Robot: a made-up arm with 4 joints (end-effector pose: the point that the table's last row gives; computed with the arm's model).
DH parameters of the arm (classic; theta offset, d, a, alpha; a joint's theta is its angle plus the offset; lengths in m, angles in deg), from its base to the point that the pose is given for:
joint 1: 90 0.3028 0.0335 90
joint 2: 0 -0.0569 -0.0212 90
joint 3: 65.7 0 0.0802 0
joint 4: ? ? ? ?
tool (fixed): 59.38 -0.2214 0 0
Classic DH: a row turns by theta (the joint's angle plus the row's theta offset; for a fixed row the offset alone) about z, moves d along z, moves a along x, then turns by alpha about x.
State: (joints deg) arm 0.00 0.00 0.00 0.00
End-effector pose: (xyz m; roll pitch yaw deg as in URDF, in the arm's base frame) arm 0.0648 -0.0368 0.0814 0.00 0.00 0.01
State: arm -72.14 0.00 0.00 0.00
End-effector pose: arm -0.0151 -0.0730 0.0814 0.00 0.00 -72.13
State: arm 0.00 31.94 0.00 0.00
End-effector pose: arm 0.0648 0.0910 0.0777 31.94 -0.01 0.01
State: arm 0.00 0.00 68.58 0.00
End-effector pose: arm -0.0582 -0.1189 0.0814 0.00 0.00 -68.57
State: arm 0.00 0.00 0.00 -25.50
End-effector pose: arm 0.0954 -0.0079 0.0814 0.00 0.00 25.51
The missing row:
joint 4: 83.67 0 0.0954 180
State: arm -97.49 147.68 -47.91 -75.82
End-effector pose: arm 0.0311 -0.0131 0.5654 -160.64 -26.40 134.19
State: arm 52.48 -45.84 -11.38 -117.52
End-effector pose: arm 0.0612 0.0054 0.0661 32.89 33.93 -168.32
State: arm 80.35 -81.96 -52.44 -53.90
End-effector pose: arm 0.1701 -0.0019 0.1465 63.35 71.83 -125.14
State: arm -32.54 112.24 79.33 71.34
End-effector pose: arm 0.0574 0.2638 0.3503 -115.13 26.97 135.45
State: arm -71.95 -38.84 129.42 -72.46
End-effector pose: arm -0.2737 0.0371 0.2458 -23.71 -31.71 -122.08
